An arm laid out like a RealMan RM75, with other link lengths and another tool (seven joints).
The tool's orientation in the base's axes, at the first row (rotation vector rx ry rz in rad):
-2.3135, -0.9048, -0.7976
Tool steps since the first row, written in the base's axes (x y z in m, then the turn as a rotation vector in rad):
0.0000, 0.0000, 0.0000, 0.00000, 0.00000, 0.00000
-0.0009, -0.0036, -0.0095, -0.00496, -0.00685, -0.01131
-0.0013, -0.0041, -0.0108, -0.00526, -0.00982, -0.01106
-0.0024, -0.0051, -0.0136, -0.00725, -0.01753, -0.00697
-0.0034, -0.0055, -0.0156, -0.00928, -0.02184, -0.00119
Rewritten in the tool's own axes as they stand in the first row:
0.0000, 0.0000, 0.0000, 0.00000, 0.00000, 0.00000
-0.0085, 0.0040, 0.0039, -0.01354, 0.00362, 0.00171
-0.0098, 0.0044, 0.0043, -0.01479, 0.00523, -0.00048
-0.0128, 0.0049, 0.0053, -0.01642, 0.00766, -0.00894
-0.0150, 0.0050, 0.0060, -0.01551, 0.00747, -0.01637

